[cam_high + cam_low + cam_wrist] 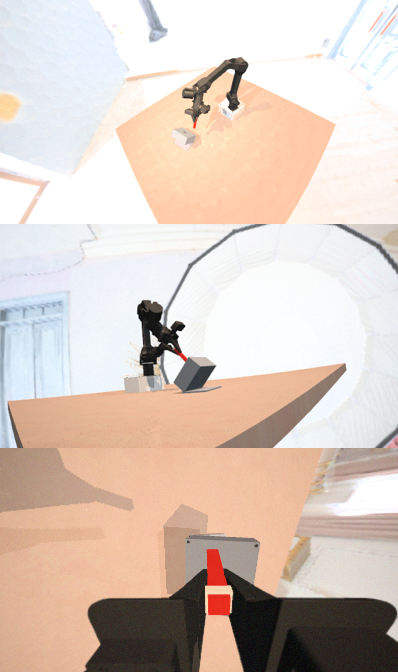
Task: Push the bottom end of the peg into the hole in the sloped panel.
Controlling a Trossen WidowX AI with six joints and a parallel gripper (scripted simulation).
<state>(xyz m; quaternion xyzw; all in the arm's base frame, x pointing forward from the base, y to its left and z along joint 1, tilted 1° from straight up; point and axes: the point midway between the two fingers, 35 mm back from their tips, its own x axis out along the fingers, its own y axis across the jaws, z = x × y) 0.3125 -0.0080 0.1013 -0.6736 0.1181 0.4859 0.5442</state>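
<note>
Now: gripper tip 100 mm short of the grey sloped panel, 10 mm to the left of it and 90 mm above it. Round my gripper tip: thin grey foot plate: 120 mm ahead, 150 mm below; peg: 10 mm behind, 10 mm above.
</note>
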